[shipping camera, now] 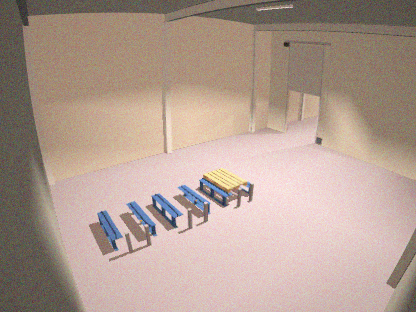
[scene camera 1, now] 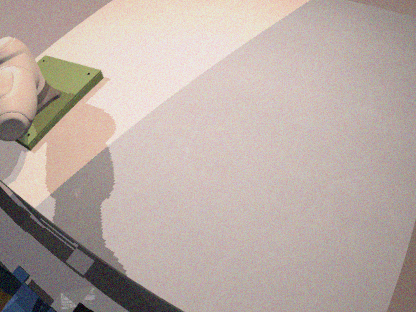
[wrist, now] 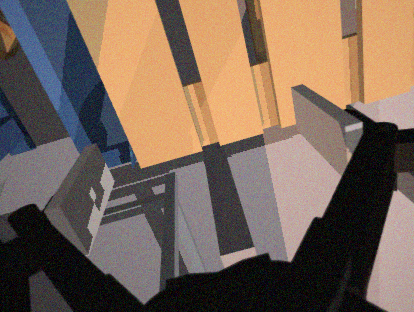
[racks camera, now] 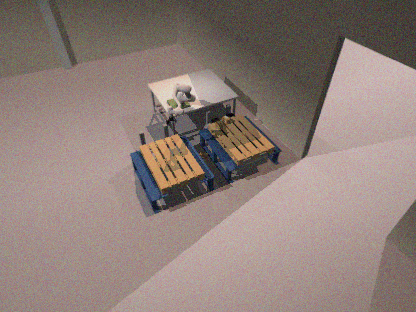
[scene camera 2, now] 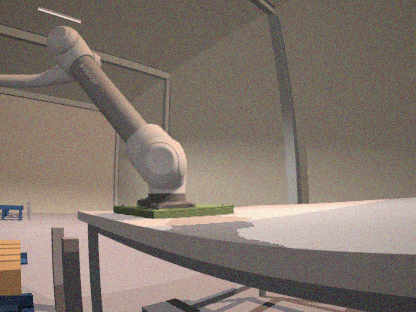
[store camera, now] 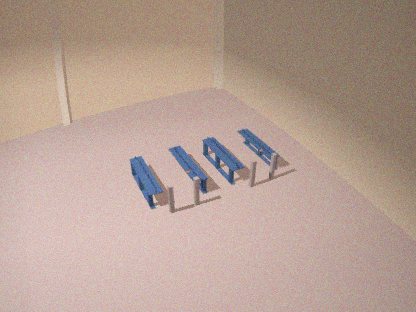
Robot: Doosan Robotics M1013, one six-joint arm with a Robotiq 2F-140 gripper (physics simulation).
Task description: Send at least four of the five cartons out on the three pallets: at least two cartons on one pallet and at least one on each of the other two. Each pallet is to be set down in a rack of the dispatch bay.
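Seen in the pictures: gripper, fingertip midpoint: point(wrist: 198, 136) point(racks camera: 171, 125); arm's base, link origin: point(racks camera: 180, 103) point(scene camera 2: 167, 206).
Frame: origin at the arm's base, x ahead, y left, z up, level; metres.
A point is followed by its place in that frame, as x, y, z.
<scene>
My gripper point(wrist: 198, 136) @[-0.357, -0.874, 0.142] point(racks camera: 171, 120) @[-0.357, -0.874, 0.142] is open, with no carton between its fingers. It hangs over the table-side end of an orange pallet point(wrist: 135, 80) @[-0.254, -0.812, -0.291] point(racks camera: 165, 167) @[-0.640, -1.462, -0.292] point(scene camera 2: 10, 270) @[-0.221, -0.655, -0.294], whose slats look bare. A second pallet point(racks camera: 254, 145) lies in the rack beside it; small dark shapes that look like cartons point(racks camera: 228, 119) @[0.852, -0.615, -0.176] stand at its table-side end, too blurred to count. A third pallet point(shipping camera: 225, 178) @[8.948, 0.400, -0.291] lies in the right-hand rack in the shipping view, with no carton seen on it. No carton shows on the table point(scene camera 1: 250, 175) @[0.810, 0.210, -0.033] in scene camera 1.
Blue rack beams point(racks camera: 145, 175) @[-1.009, -1.410, -0.434] point(racks camera: 222, 152) @[0.507, -1.256, -0.434] flank both pallets near the table. Two pallet-free racks point(shipping camera: 109, 225) @[12.696, 1.149, -0.433] point(shipping camera: 166, 209) @[11.104, 1.012, -0.436] stand in the shipping view, and two point(store camera: 145, 180) @[-8.094, -2.428, -0.435] point(store camera: 222, 152) @[-9.793, -2.939, -0.435] in the store view. Grey posts point(store camera: 196, 190) point(shipping camera: 206, 212) stand at rack ends.
</scene>
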